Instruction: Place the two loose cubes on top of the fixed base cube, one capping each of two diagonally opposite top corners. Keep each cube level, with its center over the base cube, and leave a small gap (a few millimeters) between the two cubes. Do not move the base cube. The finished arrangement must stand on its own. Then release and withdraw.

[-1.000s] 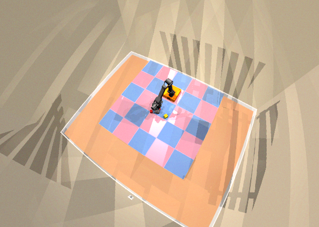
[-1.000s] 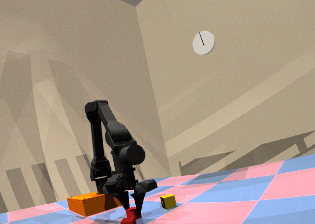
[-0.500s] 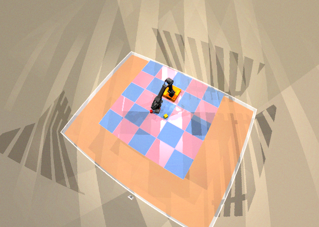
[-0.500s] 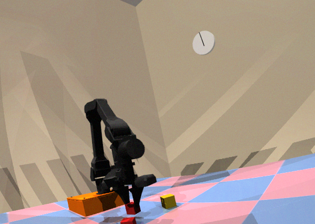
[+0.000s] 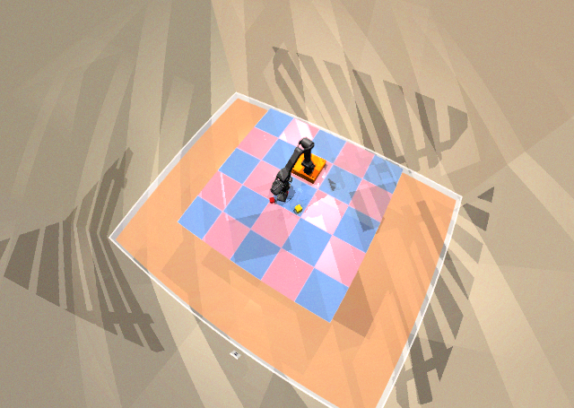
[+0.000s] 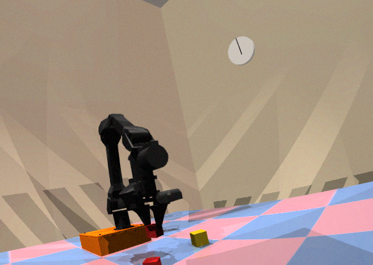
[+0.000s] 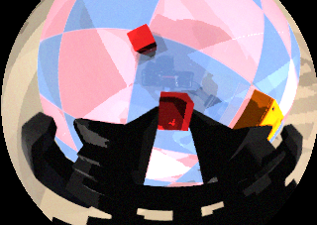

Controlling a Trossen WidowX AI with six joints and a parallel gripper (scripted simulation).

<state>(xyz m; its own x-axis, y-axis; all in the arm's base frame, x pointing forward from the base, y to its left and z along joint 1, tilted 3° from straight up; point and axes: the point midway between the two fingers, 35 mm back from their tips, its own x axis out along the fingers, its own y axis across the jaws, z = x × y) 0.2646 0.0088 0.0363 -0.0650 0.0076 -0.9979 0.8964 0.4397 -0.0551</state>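
Right now my gripper tip is 10 mm short of the yellow base cube, 130 mm to the right of it and 60 mm above it.
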